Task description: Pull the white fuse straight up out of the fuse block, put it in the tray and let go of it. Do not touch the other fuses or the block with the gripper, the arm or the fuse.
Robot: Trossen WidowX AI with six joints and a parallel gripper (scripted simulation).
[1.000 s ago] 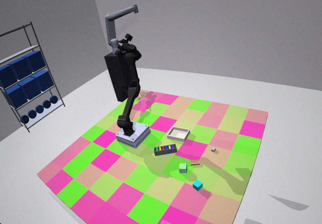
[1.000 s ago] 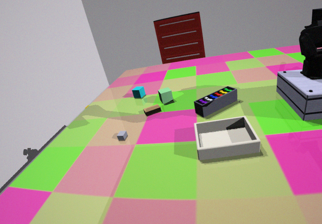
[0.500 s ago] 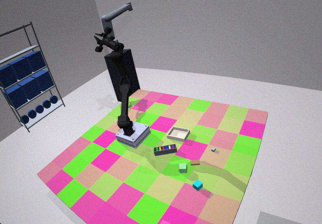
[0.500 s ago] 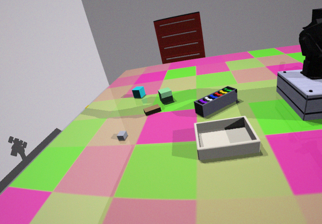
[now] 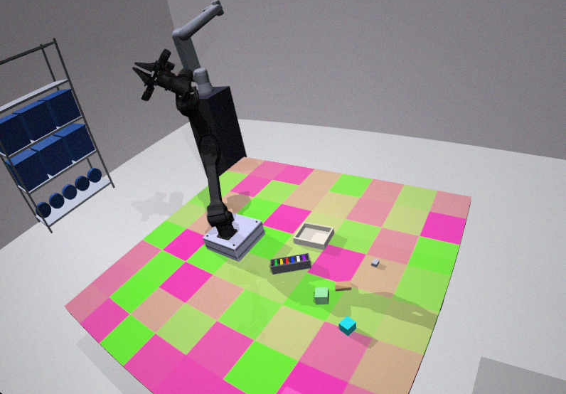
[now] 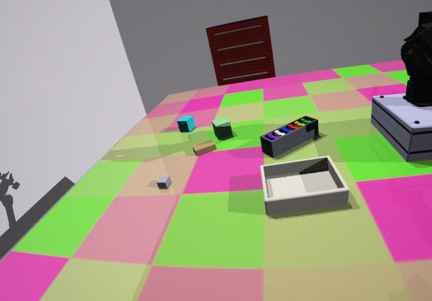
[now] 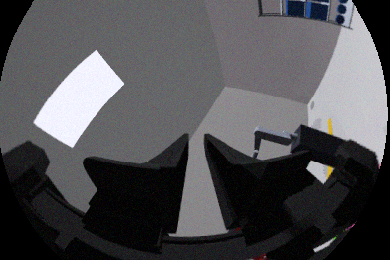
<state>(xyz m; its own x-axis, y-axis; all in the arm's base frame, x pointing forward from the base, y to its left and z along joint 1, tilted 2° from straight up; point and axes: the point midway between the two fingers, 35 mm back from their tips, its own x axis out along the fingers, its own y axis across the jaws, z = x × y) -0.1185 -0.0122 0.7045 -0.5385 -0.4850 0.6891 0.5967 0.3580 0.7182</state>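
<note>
Now: the white fuse 490 mm ahead of my gripper tip, 40 mm to the left of it and 760 mm below it. From my gripper tip the other things lie so: blue fuse: 470 mm ahead, 30 mm to the left, 760 mm below; purple fuse: 500 mm ahead, 50 mm to the left, 760 mm below; white tray: 470 mm ahead, 200 mm to the left, 790 mm below.
</note>
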